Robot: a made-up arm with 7 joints.
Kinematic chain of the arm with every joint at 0, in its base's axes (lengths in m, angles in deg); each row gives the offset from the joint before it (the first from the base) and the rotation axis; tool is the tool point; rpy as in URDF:
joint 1: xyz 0 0 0.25 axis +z
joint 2: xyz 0 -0.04 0.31 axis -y
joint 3: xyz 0 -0.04 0.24 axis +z
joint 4: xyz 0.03 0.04 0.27 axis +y
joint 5: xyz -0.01 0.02 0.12 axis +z
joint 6: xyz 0 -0.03 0.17 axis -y
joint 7: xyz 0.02 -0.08 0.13 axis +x
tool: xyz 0 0 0 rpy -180 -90 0
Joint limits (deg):
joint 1: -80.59..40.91
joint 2: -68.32..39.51
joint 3: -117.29..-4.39
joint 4: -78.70..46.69
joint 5: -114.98..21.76
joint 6: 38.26..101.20
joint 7: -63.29..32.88
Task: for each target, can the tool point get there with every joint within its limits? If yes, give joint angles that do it. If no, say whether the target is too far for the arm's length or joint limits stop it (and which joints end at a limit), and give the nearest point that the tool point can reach.
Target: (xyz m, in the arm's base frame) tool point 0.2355 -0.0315 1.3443
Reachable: yes | joints -29.11 -21.38 -45.37 -4.78 -40.65 86.90 -13.26
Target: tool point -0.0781 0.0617 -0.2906
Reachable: no: joint limits stop it (at a limit: joint 1, joint 2, joint 3, joint 4) | nearest point 0.2905 0.4062 0.4644 | short by 0.908 m
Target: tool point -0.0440 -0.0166 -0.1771
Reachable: no: joint limits stop it (at a limit: joint 1, joint 2, joint 3, joint 4, joint 6) | nearest point 0.1752 -0.4610 0.4677 | short by 0.813 m
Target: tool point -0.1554 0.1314 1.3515
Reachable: yes | joints 28.03 -6.35 -25.77 -33.12 -101.81 52.53 9.31
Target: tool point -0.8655 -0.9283 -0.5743
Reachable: no: too far | nearest point -0.1238 -0.8486 0.6030 | short by 1.394 m
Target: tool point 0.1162 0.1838 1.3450
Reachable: yes | joints 30.93 -26.56 -49.03 -24.35 -15.89 61.34 -12.67
